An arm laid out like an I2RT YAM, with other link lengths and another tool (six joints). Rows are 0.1 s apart.
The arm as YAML. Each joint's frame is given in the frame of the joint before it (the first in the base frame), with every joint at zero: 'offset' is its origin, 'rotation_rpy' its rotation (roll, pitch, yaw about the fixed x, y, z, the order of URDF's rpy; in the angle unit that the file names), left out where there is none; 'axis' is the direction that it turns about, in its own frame. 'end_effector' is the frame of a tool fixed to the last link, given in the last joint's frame.
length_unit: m
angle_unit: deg
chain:
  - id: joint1
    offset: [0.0, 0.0, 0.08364]
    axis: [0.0, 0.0, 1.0]
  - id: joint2
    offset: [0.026, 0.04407, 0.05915]
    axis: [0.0, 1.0, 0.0]
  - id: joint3
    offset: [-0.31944, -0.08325, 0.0]
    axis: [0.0, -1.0, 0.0]
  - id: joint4
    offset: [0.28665, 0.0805, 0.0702]
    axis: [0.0, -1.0, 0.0]
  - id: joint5
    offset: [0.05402, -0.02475, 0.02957]
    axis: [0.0, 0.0, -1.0]
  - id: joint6
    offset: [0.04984, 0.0, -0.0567]
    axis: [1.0, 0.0, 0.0]
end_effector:
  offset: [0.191, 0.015, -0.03]
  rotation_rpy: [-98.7, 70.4, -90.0]
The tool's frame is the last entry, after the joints.
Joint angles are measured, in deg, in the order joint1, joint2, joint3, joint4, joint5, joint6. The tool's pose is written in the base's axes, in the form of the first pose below.
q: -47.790, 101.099, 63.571, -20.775, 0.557, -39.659
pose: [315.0 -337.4 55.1], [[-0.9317 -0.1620 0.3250], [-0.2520 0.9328 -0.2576], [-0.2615 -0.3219 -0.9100]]
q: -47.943, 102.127, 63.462, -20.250, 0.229, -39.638
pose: [315.3 -337.5 47.5], [[-0.9326 -0.1631 0.3219], [-0.2491 0.9364 -0.2472], [-0.2611 -0.3108 -0.9139]]
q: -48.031, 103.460, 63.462, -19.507, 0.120, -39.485
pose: [316.1 -338.6 38.6], [[-0.9345 -0.1618 0.3170], [-0.2439 0.9398 -0.2393], [-0.2592 -0.3009 -0.9178]]
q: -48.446, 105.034, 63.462, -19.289, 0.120, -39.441
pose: [312.4 -339.4 26.9], [[-0.9403 -0.1589 0.3009], [-0.2319 0.9463 -0.2252], [-0.2489 -0.2816 -0.9267]]
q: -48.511, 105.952, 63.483, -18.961, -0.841, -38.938
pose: [315.1 -336.8 20.5], [[-0.9386 -0.1561 0.3077], [-0.2261 0.9519 -0.2069], [-0.2606 -0.2638 -0.9287]]
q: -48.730, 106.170, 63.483, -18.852, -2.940, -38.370
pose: [320.7 -332.0 19.0], [[-0.9302 -0.1542 0.3330], [-0.2236 0.9577 -0.1811], [-0.2910 -0.2429 -0.9254]]
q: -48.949, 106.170, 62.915, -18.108, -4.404, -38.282
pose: [323.7 -328.6 16.9], [[-0.9228 -0.1563 0.3521], [-0.2262 0.9597 -0.1667], [-0.3119 -0.2335 -0.9210]]
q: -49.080, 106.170, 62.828, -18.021, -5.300, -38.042
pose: [325.7 -326.6 16.7], [[-0.9187 -0.1552 0.3631], [-0.2242 0.9619 -0.1564], [-0.3250 -0.2251 -0.9185]]
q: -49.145, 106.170, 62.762, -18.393, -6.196, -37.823
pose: [326.6 -322.5 16.0], [[-0.9159 -0.1566 0.3695], [-0.2216 0.9650 -0.1404], [-0.3346 -0.2105 -0.9186]]
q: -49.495, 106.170, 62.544, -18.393, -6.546, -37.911
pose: [324.6 -322.3 14.8], [[-0.9160 -0.1545 0.3703], [-0.2179 0.9665 -0.1357], [-0.3369 -0.2050 -0.9189]]
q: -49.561, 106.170, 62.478, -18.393, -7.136, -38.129
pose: [325.6 -320.7 14.6], [[-0.9127 -0.1603 0.3759], [-0.2225 0.9664 -0.1283], [-0.3428 -0.2007 -0.9177]]
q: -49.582, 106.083, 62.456, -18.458, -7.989, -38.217
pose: [327.9 -318.2 15.4], [[-0.9075 -0.1660 0.3857], [-0.2270 0.9667 -0.1180], [-0.3533 -0.1946 -0.9150]]
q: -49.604, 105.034, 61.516, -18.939, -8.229, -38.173
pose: [323.8 -312.1 17.0], [[-0.9078 -0.1671 0.3847], [-0.2251 0.9680 -0.1106], [-0.3540 -0.1870 -0.9164]]
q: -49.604, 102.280, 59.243, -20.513, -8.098, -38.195
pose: [311.0 -297.8 21.2], [[-0.9128 -0.1690 0.3718], [-0.2199 0.9705 -0.0989], [-0.3441 -0.1720 -0.9230]]
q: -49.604, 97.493, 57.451, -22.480, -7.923, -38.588
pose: [301.3 -287.9 40.8], [[-0.9091 -0.1721 0.3795], [-0.2305 0.9664 -0.1138], [-0.3471 -0.1909 -0.9182]]
